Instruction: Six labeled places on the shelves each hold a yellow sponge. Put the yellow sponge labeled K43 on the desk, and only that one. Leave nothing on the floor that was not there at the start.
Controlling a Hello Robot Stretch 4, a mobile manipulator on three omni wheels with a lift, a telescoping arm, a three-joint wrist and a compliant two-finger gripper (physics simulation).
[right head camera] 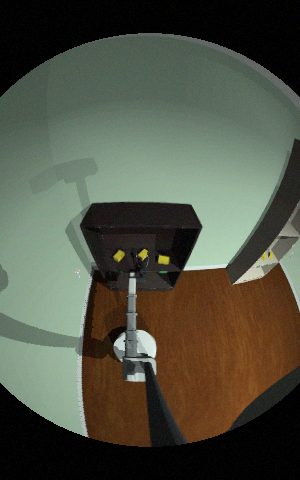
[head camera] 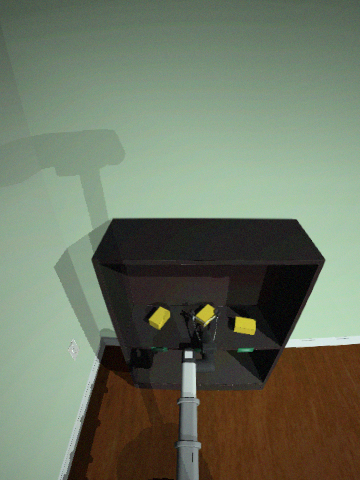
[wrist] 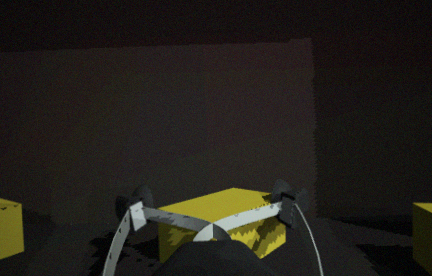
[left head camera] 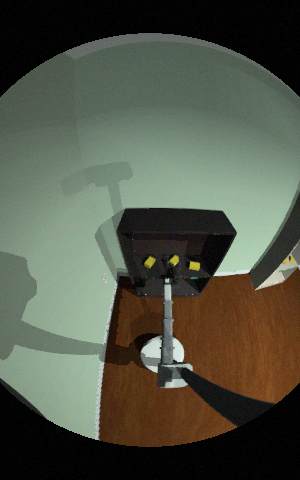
Note:
The pictures show: my gripper and a dark shelf unit.

